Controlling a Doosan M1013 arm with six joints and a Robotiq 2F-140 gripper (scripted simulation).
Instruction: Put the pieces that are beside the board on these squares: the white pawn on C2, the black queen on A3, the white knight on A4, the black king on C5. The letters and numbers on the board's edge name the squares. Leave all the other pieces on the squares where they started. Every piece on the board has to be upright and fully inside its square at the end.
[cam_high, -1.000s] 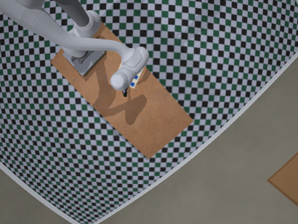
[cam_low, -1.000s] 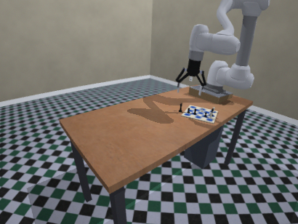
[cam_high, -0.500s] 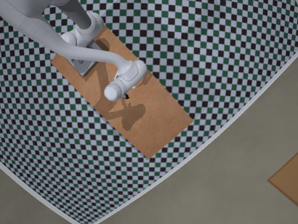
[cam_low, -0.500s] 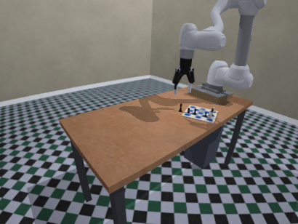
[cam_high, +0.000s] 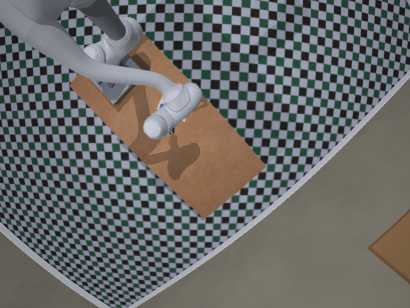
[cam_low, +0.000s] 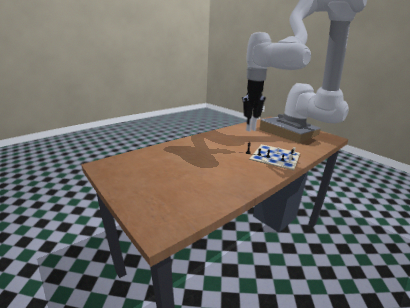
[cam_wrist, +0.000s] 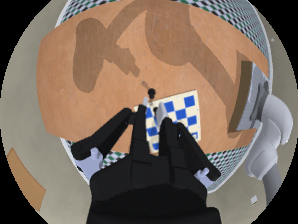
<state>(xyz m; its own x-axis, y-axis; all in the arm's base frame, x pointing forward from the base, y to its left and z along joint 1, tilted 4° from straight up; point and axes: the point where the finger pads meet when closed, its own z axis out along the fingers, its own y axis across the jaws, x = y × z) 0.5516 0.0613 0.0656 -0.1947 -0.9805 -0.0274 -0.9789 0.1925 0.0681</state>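
Right now my hand is 120 mm above the black chess piece. From my hand the other things lie so: blue-and-white chessboard: 90 mm behind, 110 mm to the left, 150 mm below; then small white piece: 120 mm behind, 100 mm to the left, 140 mm below; then white knight: 80 mm behind, 200 mm to the left, 130 mm below.
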